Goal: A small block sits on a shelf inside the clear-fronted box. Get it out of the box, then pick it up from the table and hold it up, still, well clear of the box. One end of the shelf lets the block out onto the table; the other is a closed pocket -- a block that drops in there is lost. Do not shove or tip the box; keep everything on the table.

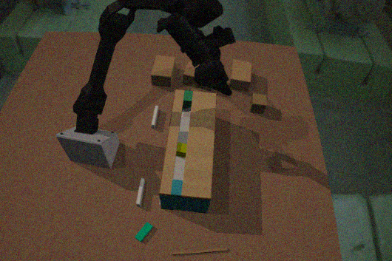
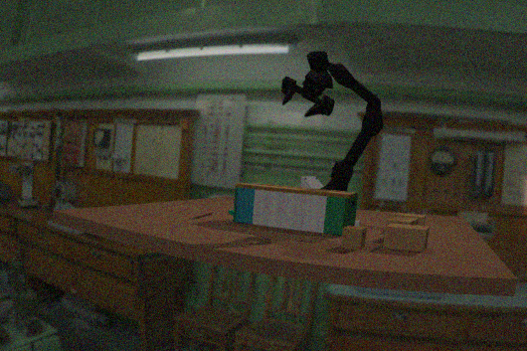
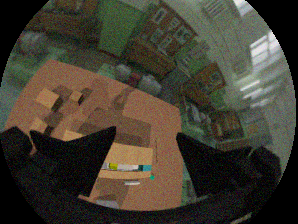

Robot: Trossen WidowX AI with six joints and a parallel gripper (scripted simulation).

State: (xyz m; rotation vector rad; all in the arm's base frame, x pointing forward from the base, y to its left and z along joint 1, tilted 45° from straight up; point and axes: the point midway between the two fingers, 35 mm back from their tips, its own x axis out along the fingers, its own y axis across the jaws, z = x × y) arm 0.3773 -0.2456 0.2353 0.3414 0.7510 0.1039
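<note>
The yellow block lies 10 cm behind my gripper tip, 1 cm to the right of it and 29 cm below it. The rest, counted from my gripper tip: thin stick (3 cm behind, 31 cm to the right, 37 cm below); green tile (20 cm behind, 26 cm to the right, 37 cm below); long box (12 cm behind, 1 cm to the left, 31 cm below).
</note>
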